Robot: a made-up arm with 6 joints.
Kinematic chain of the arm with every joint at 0, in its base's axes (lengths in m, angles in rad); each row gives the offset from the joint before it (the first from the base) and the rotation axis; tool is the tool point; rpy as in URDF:
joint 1: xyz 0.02 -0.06 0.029 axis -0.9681 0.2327 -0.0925
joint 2: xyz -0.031 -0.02 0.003 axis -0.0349 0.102 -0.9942
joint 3: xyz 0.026 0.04 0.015 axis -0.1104 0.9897 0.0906
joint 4: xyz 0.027 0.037 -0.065 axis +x
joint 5: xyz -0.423 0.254 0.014 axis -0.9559 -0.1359 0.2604
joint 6: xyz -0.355 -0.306 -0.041 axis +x
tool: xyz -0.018 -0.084 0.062 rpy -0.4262 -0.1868 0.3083
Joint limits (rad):
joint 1: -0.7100..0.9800
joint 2: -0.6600..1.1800
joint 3: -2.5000..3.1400
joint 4: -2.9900..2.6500
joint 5: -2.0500..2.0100
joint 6: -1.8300..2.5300
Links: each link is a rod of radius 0.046 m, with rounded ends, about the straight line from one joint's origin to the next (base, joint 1, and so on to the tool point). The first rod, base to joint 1, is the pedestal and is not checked.
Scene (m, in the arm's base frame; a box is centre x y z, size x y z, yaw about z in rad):
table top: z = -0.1
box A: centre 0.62 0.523 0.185 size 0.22 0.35 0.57 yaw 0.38
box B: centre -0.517 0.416 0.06 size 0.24 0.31 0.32 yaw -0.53
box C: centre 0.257 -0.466 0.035 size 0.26 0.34 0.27 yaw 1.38
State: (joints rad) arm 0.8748 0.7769 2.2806 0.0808 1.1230 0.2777
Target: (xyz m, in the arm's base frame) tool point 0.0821 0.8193 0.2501
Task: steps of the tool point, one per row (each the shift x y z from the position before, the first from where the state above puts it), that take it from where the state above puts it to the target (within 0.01 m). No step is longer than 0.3 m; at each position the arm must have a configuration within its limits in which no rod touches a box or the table.
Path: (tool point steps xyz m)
1: -0.0074 0.0791 0.0430
2: -0.0577 0.0581 0.0882
3: -0.1118 0.0121 0.1109
4: -0.1621 -0.0463 0.0998
5: -0.0026 0.2882 -0.0274
6: -0.0294 0.2575 -0.1163
7: -0.0580 0.1969 -0.1759
8: -0.0806 0.1245 -0.1967
9: -0.0353 0.0263 -0.0321
10: -0.0248 0.0150 -0.0033
11: -0.0165 0.0034 0.0315

